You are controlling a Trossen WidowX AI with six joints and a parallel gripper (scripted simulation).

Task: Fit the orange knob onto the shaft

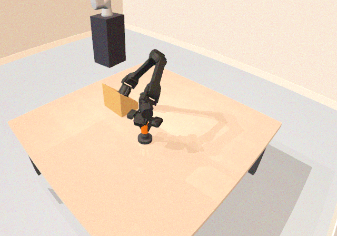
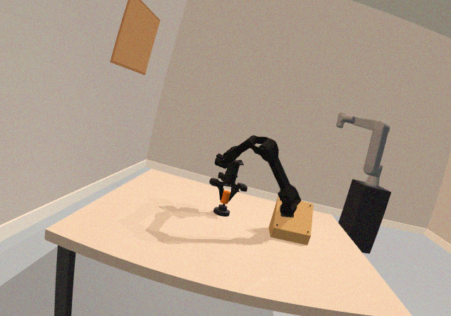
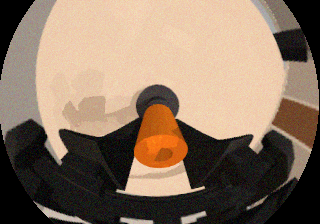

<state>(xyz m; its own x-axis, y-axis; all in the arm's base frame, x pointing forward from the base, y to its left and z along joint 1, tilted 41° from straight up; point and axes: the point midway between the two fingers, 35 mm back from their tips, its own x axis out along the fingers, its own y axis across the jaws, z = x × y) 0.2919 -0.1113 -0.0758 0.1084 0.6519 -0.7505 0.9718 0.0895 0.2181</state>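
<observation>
My gripper tip is now 2 cm below the orange knob. The rest, counted from my gripper tip: dark round pedestal: 4 cm below.
</observation>
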